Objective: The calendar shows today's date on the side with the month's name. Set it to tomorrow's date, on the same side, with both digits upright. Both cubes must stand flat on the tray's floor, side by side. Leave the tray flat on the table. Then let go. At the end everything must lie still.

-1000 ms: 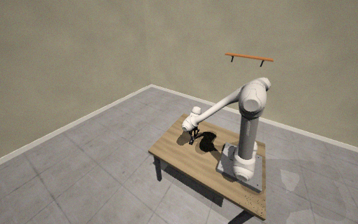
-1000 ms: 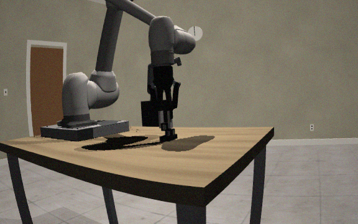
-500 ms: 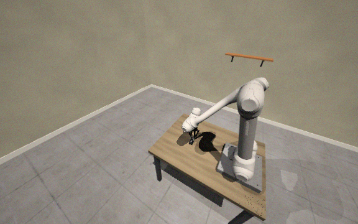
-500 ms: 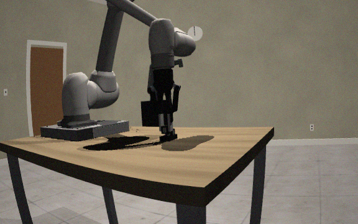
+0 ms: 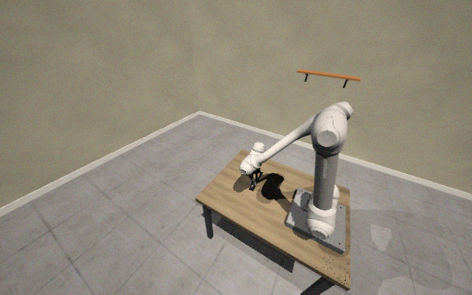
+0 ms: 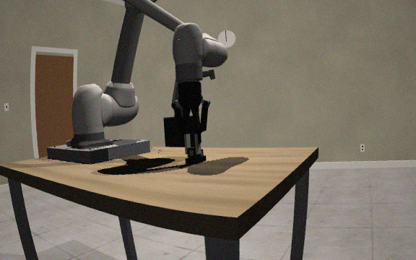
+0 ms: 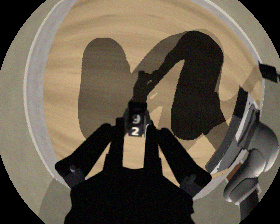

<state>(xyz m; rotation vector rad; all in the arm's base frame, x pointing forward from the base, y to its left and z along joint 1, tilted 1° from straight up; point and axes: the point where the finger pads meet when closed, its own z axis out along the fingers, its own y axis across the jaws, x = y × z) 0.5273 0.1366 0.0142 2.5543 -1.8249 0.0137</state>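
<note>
The dark cube lies 3 cm below my hand. The rest, counted from my hand: dark calendar tray (5 cm below, 2 cm to the left, 1 cm behind).
</note>
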